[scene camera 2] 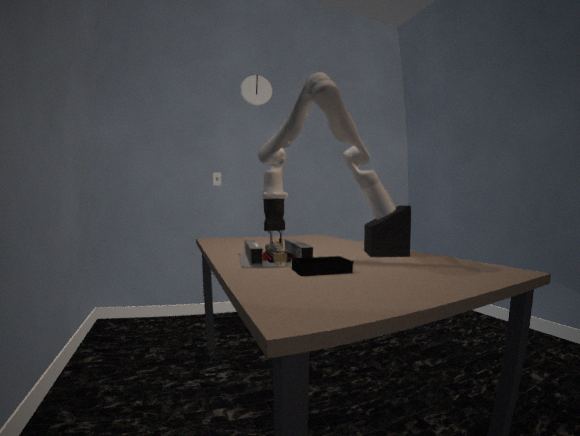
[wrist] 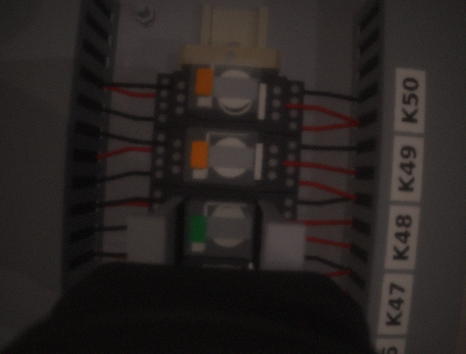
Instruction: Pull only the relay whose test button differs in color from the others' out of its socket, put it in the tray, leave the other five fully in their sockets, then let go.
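Frame: origin at the arm's base, x back, y right, z up, level; millimetres.
Seen in the pictures: gripper, fingertip midpoint: (scene camera 2: pixel 276 248) (wrist: pixel 220 224); arm's base, origin of the base link: (scene camera 2: pixel 385 214).
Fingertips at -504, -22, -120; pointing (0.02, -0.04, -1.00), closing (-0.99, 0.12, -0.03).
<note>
Pixels of each thing's middle, then the offset from my fingertips to it, as dx, dy, dz. "spot": a spot on its surface instead.
- relay with the green test button, body centre: (wrist: pixel 220 223) +0, +0, +1
- black tray, surface spot: (scene camera 2: pixel 322 266) spot: +53, -280, -21
- beige end stop, surface spot: (wrist: pixel 230 57) spot: -10, -66, +21
The relay with the green test button (wrist: pixel 225 230) is third from the top of the row in the wrist view, beside the K48 label. My gripper (wrist: pixel 220 224) (scene camera 2: pixel 276 246) is shut on it, one finger at its left side and one at its right. Its lower end is hidden by the gripper body. Two relays with orange test buttons, the top one (wrist: pixel 232 92) and the one below it (wrist: pixel 227 157), sit in their black sockets. The other relays are hidden in the wrist view. The black tray (scene camera 2: pixel 322 266) stands on the table, in front of the panel in the scene view.
Grey slotted wire ducts (scene camera 2: pixel 253 251) (scene camera 2: pixel 299 248) run along both sides of the relay row. Red and black wires join them to the sockets. A beige end stop (wrist: pixel 230 56) closes the row at the top. The robot's black base (scene camera 2: pixel 387 237) stands at the table's right.
</note>
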